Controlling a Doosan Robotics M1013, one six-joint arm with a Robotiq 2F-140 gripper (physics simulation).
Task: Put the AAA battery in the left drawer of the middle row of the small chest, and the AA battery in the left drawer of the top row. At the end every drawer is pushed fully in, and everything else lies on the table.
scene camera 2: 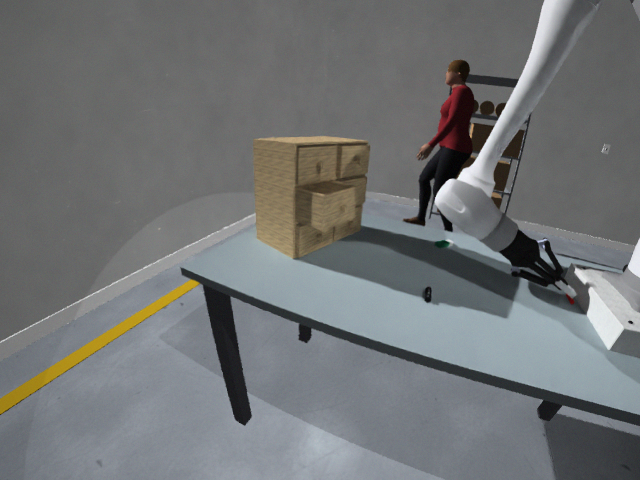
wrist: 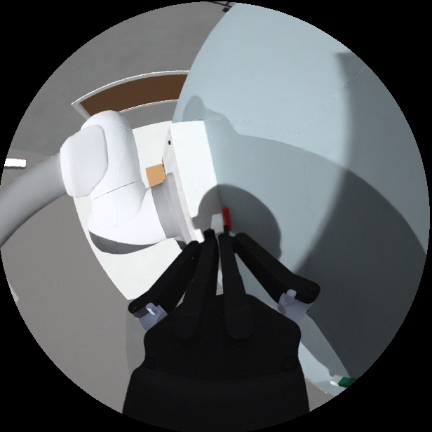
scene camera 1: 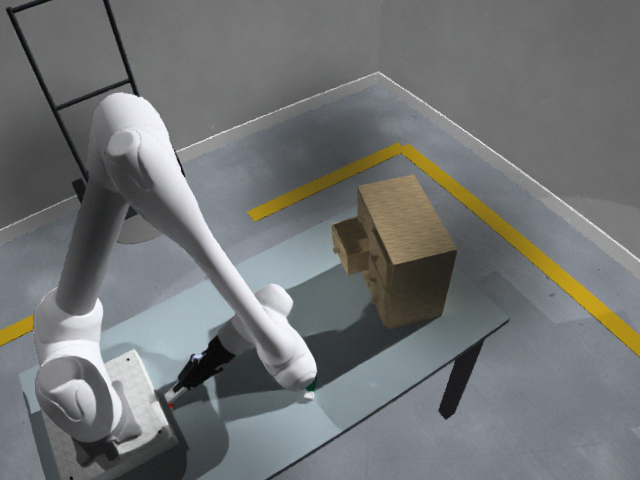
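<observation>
The small wooden chest stands at the table's far end from the robot. Its middle-row left drawer is pulled out. Its top-row left drawer is in. My gripper is shut and empty, its tips low beside the robot's base. A small red thing lies on the table at the fingertips, close to the base block. A small black thing lies on the table in scene camera 2. I cannot tell which of these is a AA or AAA battery.
A green and white object lies on the table. The robot's pale base block stands right beside the fingertips. A person stands behind the table.
</observation>
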